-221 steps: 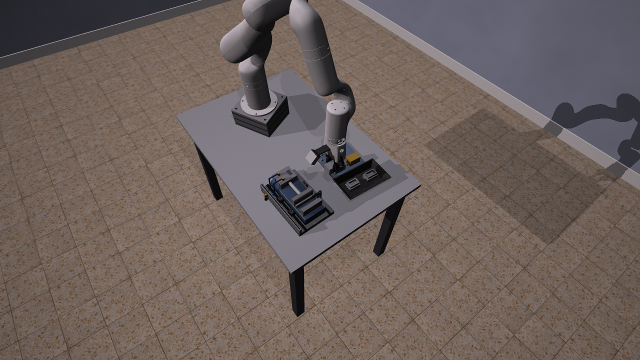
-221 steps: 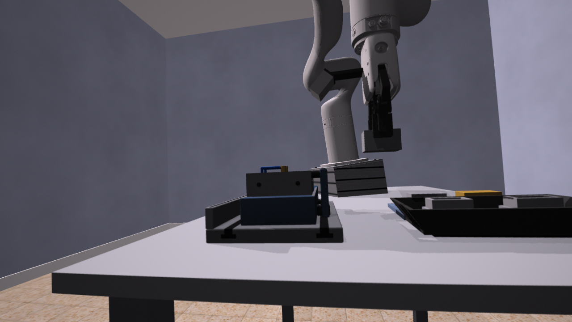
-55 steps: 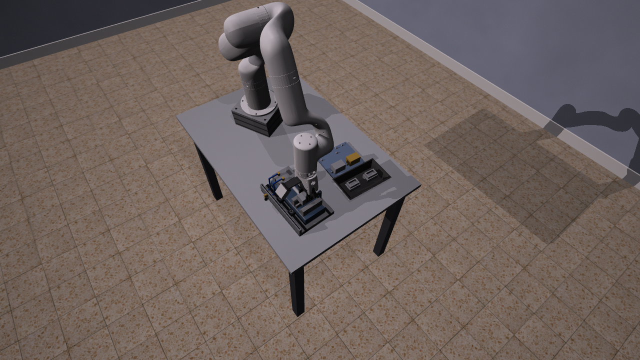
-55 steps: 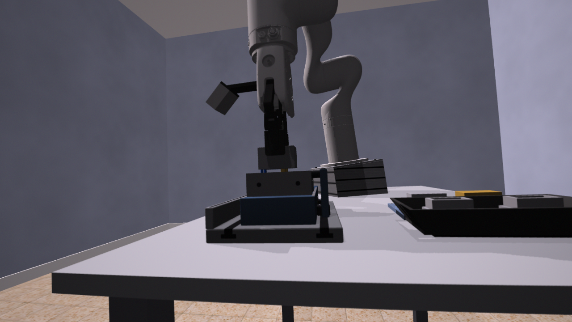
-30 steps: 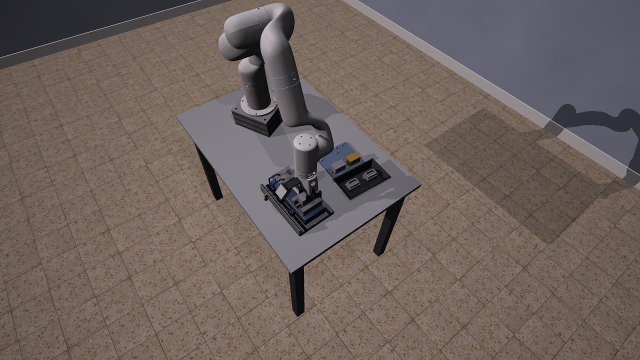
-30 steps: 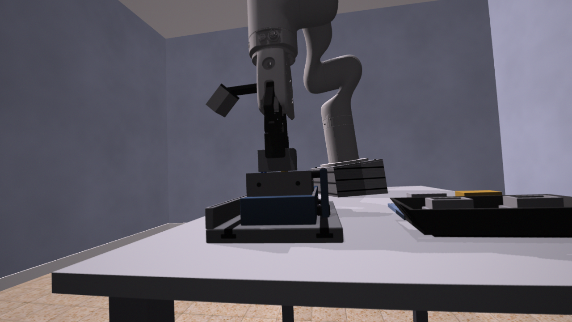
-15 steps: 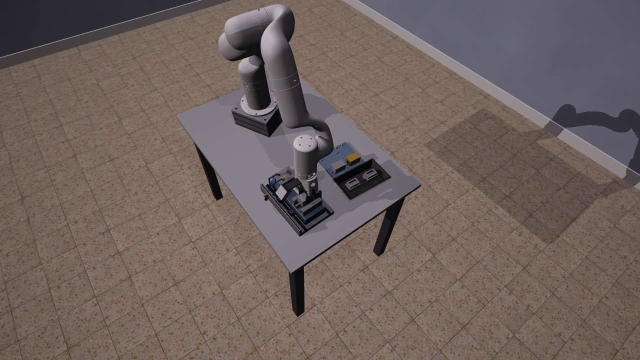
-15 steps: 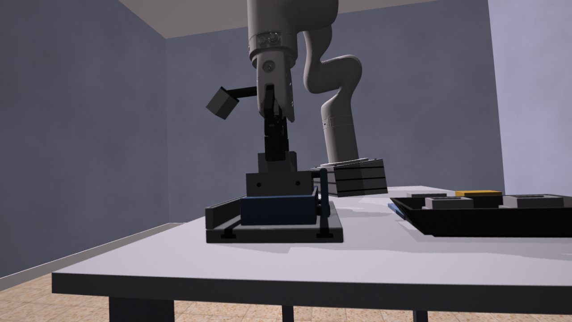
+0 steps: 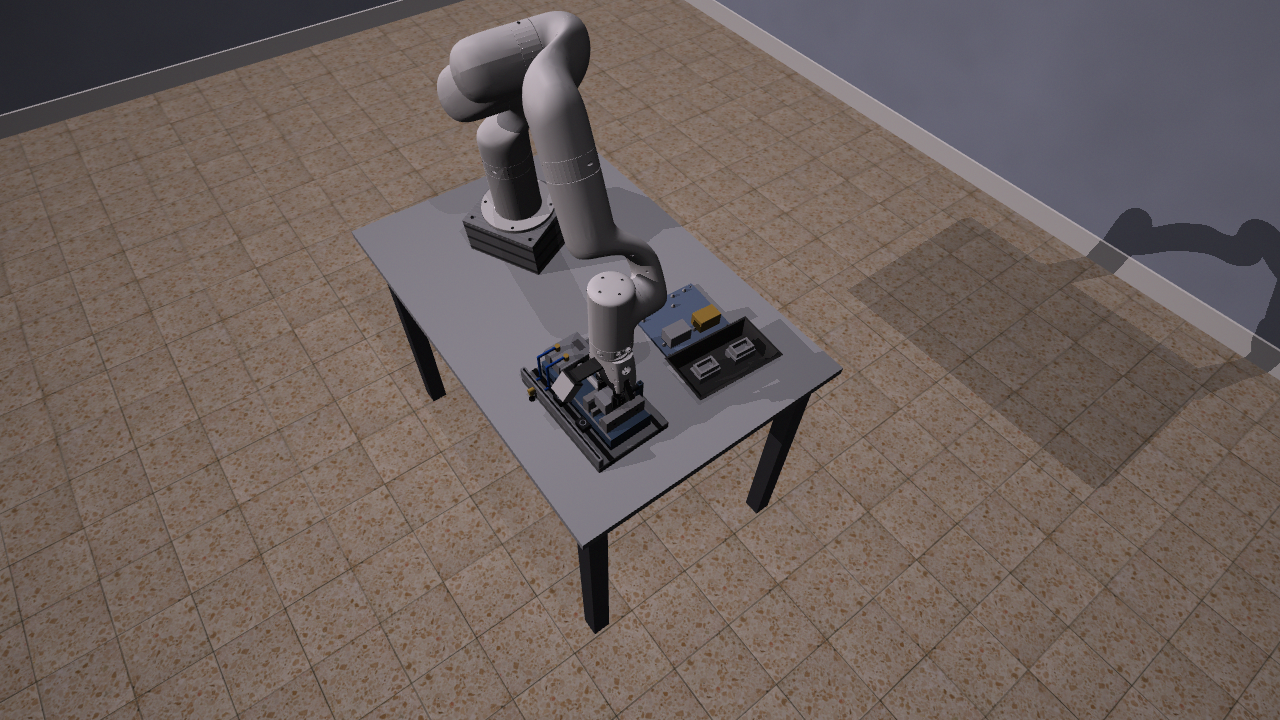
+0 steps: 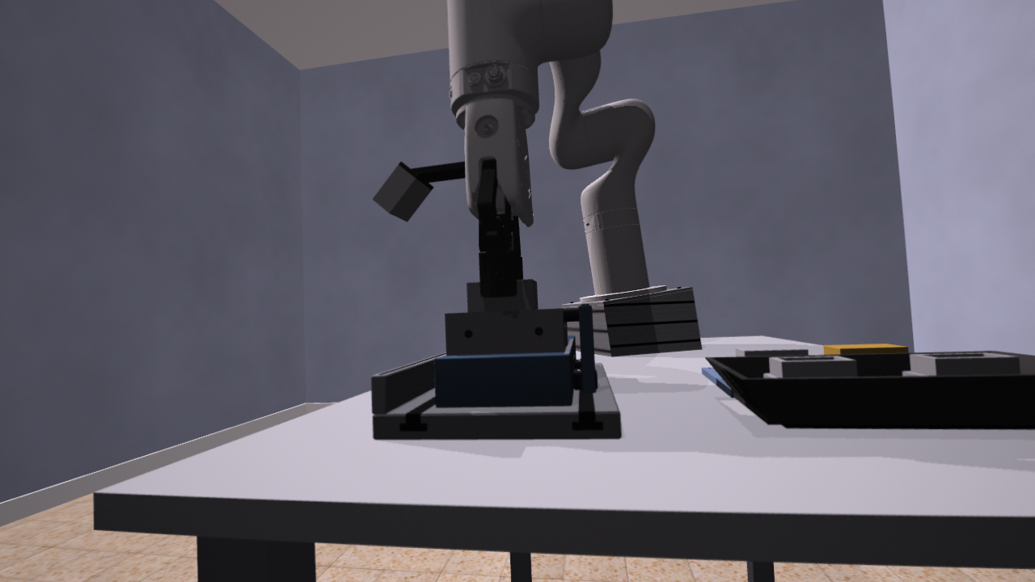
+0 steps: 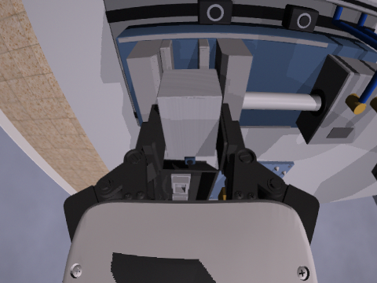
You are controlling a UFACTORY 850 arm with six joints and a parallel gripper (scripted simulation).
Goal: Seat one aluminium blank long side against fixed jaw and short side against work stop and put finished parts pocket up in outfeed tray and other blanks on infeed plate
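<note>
Right now my hand is 2 cm above the aluminium blank. The rest, counted from my hand: brass blank (7 cm behind, 36 cm to the left, 10 cm below).
</note>
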